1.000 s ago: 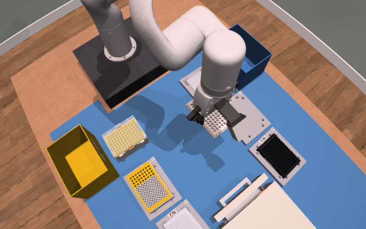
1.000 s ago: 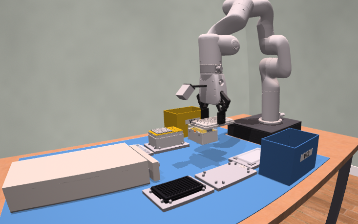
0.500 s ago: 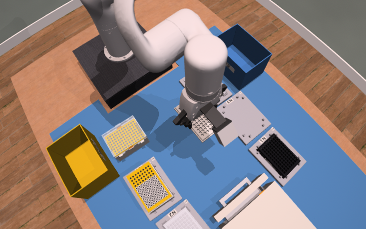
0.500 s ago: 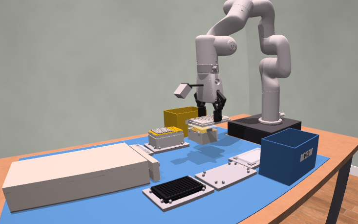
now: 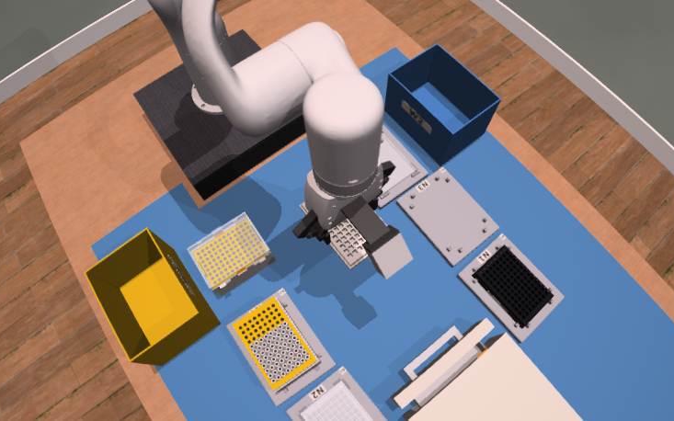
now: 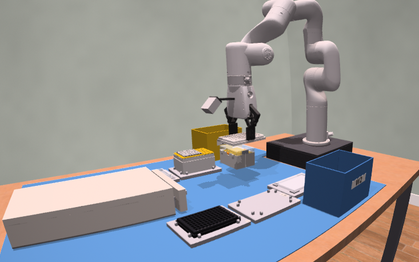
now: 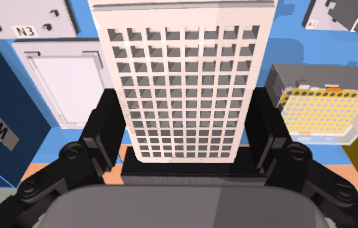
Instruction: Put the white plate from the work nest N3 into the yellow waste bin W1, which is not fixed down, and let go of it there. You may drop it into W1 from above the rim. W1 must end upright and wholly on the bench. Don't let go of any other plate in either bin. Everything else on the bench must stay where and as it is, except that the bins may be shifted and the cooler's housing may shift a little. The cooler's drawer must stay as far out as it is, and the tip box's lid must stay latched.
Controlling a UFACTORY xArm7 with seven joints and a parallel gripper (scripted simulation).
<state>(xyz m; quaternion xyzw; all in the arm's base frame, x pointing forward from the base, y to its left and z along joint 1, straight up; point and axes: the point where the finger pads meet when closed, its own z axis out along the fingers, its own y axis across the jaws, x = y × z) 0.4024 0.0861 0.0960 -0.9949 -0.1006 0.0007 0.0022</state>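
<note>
Now: hand 5 cm past the yellow bin W1, 34 cm to the left of it and 12 cm above it. Also, from my hand: flat white lid (13 cm behind, 14 cm to the left, 14 cm below); then white plate (1 cm below); then yellow tip rack (10 cm ahead, 19 cm to the right, 10 cm below).
</note>
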